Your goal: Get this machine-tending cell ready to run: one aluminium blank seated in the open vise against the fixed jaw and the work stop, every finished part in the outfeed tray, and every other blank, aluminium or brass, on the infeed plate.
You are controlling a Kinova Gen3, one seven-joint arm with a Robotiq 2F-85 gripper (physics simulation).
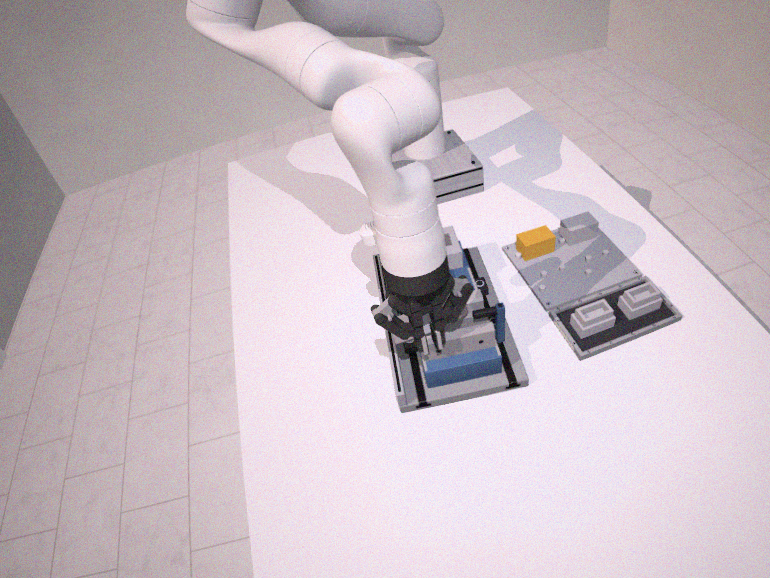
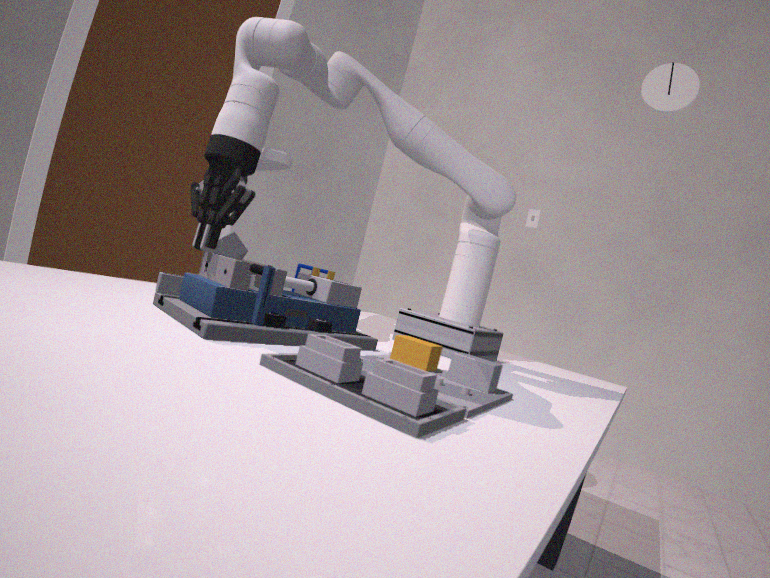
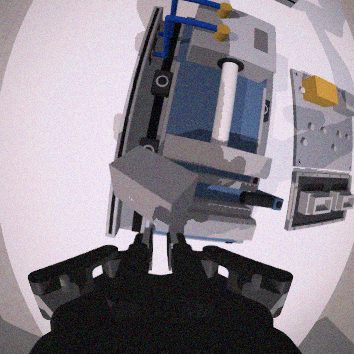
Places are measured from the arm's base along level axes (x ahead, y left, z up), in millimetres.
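Pixels of known places: gripper, fingertip midpoint: (image 1: 431, 348) (image 2: 202, 250) (image 3: 159, 237); arm's base, link origin: (image 1: 424, 148) (image 2: 459, 321).
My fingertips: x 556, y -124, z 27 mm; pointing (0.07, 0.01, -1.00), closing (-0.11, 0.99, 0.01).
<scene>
Ahead of a thing's pixels: the offset from my fingertips to its top centre. "pt": to the spot under its first point.
A grey aluminium blank {dx -45, dy -11, dz +39 mm} (image 2: 231, 246) (image 3: 147, 175) lies tilted and askew across the vise jaws, towards the side away from the work stop {pt dx -35, dy +110, dz -30 mm} (image 1: 500, 323) (image 2: 263, 295) (image 3: 260, 199). My gripper (image 2: 204, 242) (image 3: 159, 237) has its fingers nearly together beside the blank's near corner, with table showing between them; any contact with that corner is unclear. The fixed jaw (image 2: 228, 271) (image 3: 227, 227) is at the vise's front, apart from the moving jaw (image 3: 212, 152). A brass blank {dx -223, dy +244, dz -52 mm} (image 1: 536, 242) (image 2: 415, 353) (image 3: 320, 91) and a grey blank {dx -233, dy +335, dz -52 mm} (image 1: 579, 228) (image 2: 473, 373) stand on the infeed plate {dx -179, dy +294, dz -88 mm} (image 1: 606, 273) (image 3: 320, 158).
Two pocketed finished parts {pt dx -17, dy +252, dz -56 mm} (image 1: 592, 319) {pt dx -26, dy +340, dz -57 mm} (image 1: 640, 301) stand in the outfeed tray {pt dx +14, dy +305, dz -90 mm} (image 1: 629, 339) (image 2: 342, 394), beside the infeed plate. The vise's cylinder block {dx -209, dy +52, dz +0 mm} (image 3: 235, 42), with blue hoses {pt dx -193, dy +3, dz +14 mm} (image 3: 192, 21), stands towards the robot base (image 1: 460, 177) (image 2: 435, 329). The work stop's black rod points inward.
</scene>
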